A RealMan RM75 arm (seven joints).
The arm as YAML. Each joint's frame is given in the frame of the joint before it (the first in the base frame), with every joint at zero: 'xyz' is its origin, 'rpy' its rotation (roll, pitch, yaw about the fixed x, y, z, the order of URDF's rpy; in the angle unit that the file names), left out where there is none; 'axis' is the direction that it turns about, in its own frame. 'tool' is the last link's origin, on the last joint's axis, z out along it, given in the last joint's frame.
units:
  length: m
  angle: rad
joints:
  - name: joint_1
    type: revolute
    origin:
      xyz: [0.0, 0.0, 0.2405]
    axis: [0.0, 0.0, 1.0]
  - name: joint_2
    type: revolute
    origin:
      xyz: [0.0, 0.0, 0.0]
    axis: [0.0, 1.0, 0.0]
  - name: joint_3
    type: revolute
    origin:
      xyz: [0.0, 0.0, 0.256]
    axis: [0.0, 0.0, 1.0]
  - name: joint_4
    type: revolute
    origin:
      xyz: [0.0, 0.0, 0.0]
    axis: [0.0, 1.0, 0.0]
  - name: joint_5
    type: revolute
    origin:
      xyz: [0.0, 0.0, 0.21]
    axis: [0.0, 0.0, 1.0]
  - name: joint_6
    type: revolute
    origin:
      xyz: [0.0, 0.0, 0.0]
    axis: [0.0, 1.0, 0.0]
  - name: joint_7
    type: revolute
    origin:
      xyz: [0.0, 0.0, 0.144]
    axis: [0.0, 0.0, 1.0]
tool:
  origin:
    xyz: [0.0, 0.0, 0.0]
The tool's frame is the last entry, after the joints.
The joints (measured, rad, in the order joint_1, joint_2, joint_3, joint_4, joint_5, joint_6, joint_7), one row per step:
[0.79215, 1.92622, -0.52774, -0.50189, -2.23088, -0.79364, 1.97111]
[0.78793, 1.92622, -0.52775, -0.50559, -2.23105, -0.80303, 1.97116]
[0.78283, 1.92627, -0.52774, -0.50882, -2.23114, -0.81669, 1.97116]
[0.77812, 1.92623, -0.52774, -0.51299, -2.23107, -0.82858, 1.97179]
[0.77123, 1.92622, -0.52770, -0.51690, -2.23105, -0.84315, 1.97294]
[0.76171, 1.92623, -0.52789, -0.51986, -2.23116, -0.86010, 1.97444]
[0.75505, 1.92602, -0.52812, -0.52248, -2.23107, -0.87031, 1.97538]
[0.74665, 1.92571, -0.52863, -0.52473, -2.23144, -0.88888, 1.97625]
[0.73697, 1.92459, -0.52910, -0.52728, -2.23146, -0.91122, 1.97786]
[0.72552, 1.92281, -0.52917, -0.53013, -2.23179, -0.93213, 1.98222]
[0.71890, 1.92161, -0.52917, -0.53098, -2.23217, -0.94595, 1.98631]
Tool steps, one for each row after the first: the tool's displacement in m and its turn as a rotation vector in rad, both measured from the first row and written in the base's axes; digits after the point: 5 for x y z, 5 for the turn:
[0.00080, -0.00142, 0.00008, -0.00492, 0.00219, 0.00127]
[0.00168, -0.00343, -0.00042, -0.01360, 0.00655, 0.00320]
[0.00242, -0.00511, -0.00042, -0.01995, 0.01024, 0.00487]
[0.00395, -0.00765, -0.00077, -0.02860, 0.01568, 0.00499]
[0.00656, -0.01128, -0.00163, -0.03999, 0.02275, 0.00282]
[0.00845, -0.01364, -0.00181, -0.04608, 0.02655, 0.00101]
[0.01045, -0.01716, -0.00288, -0.05947, 0.03364, 0.00069]
[0.01271, -0.02122, -0.00374, -0.07476, 0.04266, 0.00029]
[0.01592, -0.02570, -0.00399, -0.08775, 0.05267, -0.00426]
[0.01771, -0.02853, -0.00441, -0.09695, 0.06066, -0.00765]

